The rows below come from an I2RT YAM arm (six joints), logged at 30 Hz.
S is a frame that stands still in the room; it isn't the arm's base.
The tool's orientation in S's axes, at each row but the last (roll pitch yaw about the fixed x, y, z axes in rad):
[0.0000, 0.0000, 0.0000]
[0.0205, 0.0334, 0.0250]
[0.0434, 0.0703, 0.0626]
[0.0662, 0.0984, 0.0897]
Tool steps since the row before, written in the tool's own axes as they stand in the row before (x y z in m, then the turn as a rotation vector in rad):
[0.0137, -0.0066, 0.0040, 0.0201, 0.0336, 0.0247]
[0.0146, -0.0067, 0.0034, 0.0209, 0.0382, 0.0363]
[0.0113, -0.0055, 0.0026, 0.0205, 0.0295, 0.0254]
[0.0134, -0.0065, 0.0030, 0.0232, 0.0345, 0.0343]
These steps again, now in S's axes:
[0.0137, -0.0066, 0.0040, 0.0201, 0.0336, 0.0247]
[0.0149, -0.0064, 0.0028, 0.0212, 0.0380, 0.0364]
[0.0118, -0.0049, 0.0016, 0.0205, 0.0297, 0.0252]
[0.0141, -0.0054, 0.0012, 0.0237, 0.0344, 0.0341]

